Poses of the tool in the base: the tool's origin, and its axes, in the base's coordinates. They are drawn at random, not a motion.
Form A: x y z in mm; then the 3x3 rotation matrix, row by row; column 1 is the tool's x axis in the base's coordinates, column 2 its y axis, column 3 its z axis. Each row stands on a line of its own.
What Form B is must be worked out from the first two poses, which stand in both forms.
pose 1, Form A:
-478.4, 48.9, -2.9
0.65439, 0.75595, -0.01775
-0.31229, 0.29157, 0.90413
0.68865, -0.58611, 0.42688
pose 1, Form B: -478.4, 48.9, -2.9, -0.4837, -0.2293, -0.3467, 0.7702
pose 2, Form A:
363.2, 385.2, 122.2
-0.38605, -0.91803, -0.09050
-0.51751, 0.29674, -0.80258
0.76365, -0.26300, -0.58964
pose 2, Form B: 363.2, 385.2, 122.2, 0.4761, -0.7537, 0.3534, 0.2833
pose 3, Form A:
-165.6, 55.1, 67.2
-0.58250, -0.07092, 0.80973
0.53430, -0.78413, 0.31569
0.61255, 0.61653, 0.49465
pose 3, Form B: -165.6, 55.1, 67.2, 0.4204, 0.2756, 0.8458, 0.1789
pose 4, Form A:
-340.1, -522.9, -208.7
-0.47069, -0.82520, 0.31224
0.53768, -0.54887, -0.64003
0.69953, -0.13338, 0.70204
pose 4, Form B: -340.1, -522.9, -208.7, 0.3066, -0.2344, 0.8249, 0.4131
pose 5, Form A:
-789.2, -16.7, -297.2
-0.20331, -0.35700, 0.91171
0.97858, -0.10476, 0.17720
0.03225, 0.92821, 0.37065
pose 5, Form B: -789.2, -16.7, -297.2, 0.3643, 0.4266, 0.6478, 0.5154
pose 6, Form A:
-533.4, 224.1, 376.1
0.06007, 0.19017, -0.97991
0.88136, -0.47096, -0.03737
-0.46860, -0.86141, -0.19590
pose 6, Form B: -533.4, 224.1, 376.1, -0.6571, -0.4077, 0.5511, 0.3135
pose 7, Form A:
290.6, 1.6, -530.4
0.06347, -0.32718, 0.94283
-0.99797, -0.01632, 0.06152
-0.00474, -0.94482, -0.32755
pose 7, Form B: 290.6, 1.6, -530.4, -0.5932, 0.5585, -0.3954, 0.4241
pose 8, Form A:
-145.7, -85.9, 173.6
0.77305, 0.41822, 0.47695
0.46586, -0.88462, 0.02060
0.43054, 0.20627, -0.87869
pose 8, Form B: -145.7, -85.9, 173.6, 0.9403, 0.2351, 0.2413, 0.0494
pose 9, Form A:
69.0, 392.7, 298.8
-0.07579, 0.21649, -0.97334
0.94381, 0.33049, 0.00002
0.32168, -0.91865, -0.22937
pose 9, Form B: 69.0, 392.7, 298.8, -0.4536, -0.6395, 0.3591, 0.5063
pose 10, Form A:
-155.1, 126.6, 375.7
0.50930, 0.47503, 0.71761
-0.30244, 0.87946, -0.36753
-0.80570, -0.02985, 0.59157
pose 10, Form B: -155.1, 126.6, 375.7, 0.0978, 0.4412, -0.2252, 0.8632
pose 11, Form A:
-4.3, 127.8, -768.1
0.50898, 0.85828, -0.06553
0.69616, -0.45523, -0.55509
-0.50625, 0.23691, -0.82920
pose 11, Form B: -4.3, 127.8, -768.1, 0.8357, 0.4650, -0.1711, 0.2369
